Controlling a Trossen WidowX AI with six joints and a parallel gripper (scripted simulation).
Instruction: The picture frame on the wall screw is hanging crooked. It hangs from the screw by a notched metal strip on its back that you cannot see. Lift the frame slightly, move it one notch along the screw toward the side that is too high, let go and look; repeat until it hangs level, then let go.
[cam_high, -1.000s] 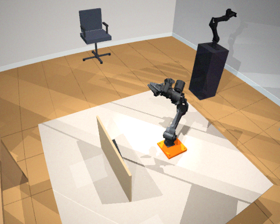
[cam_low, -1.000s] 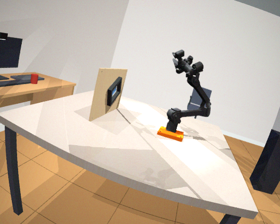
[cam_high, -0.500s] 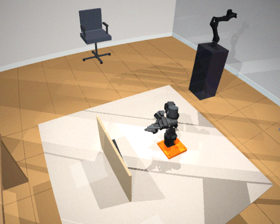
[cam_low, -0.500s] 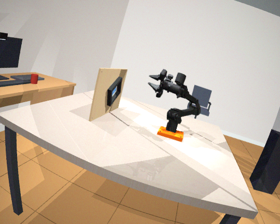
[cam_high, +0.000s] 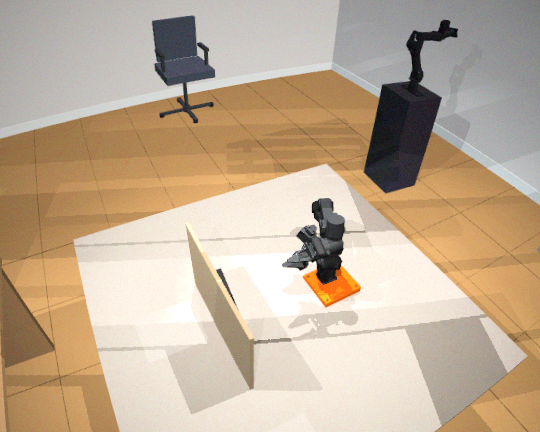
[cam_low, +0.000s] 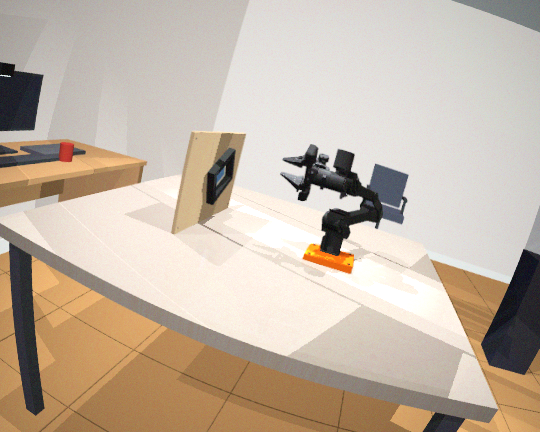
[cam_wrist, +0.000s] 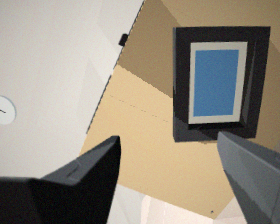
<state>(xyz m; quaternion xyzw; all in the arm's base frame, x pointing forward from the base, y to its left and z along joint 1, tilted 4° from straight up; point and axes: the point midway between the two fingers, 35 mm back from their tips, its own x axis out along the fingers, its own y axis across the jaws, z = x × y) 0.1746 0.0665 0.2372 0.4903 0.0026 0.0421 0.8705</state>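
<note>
Now: the picture frame 21 cm ahead of my gripper tip, 9 cm below it and 1 cm to the right of it. Round my gripper tip: wall board 22 cm ahead, 10 cm below.
</note>
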